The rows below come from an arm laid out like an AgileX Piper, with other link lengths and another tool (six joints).
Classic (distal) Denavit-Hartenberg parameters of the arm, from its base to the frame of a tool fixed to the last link. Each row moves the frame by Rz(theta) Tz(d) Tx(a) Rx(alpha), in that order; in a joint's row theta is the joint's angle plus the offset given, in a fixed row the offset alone. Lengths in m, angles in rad.
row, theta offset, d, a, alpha
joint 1, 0.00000, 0.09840, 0.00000, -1.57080
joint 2, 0.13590, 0.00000, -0.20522, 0.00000
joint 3, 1.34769, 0.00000, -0.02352, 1.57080
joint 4, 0.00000, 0.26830, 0.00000, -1.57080
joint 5, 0.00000, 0.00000, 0.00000, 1.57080
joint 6, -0.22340, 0.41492, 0.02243, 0.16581
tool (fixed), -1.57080, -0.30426, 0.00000, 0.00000
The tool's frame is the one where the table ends.
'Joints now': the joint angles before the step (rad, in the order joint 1, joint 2, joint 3, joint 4, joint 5, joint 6). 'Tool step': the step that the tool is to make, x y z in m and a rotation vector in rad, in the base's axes. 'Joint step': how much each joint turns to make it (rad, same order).
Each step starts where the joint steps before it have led.
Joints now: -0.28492, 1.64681, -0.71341, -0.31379, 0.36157, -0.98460
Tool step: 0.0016, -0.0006, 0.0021, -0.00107, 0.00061, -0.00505
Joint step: -0.00005, -0.00015, -0.01031, 0.00108, 0.01152, 0.00198
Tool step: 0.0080, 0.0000, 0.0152, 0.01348, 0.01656, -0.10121
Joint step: 0.00108, 0.00021, -0.07508, 0.00557, 0.11000, 0.08075
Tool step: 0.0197, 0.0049, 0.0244, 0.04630, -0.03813, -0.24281
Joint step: 0.00000, 0.00948, -0.12985, 0.01212, 0.13683, 0.21900
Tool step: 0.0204, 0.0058, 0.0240, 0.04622, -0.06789, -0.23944
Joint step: 0.00002, 0.00317, -0.11199, 0.00703, 0.10136, 0.22742
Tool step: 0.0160, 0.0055, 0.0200, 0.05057, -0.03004, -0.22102
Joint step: 0.00001, 0.01825, -0.10384, 0.01026, 0.11513, 0.20206
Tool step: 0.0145, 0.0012, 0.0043, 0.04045, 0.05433, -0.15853
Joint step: -0.00021, 0.09089, -0.12471, 0.00609, 0.13016, 0.13094
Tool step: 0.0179, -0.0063, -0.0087, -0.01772, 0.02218, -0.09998
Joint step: 0.00004, 0.10803, -0.10616, -0.04209, 0.04302, 0.11075
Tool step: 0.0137, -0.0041, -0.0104, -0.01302, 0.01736, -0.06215
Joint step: 0.00233, 0.08970, -0.08201, -0.02678, 0.02627, 0.07118
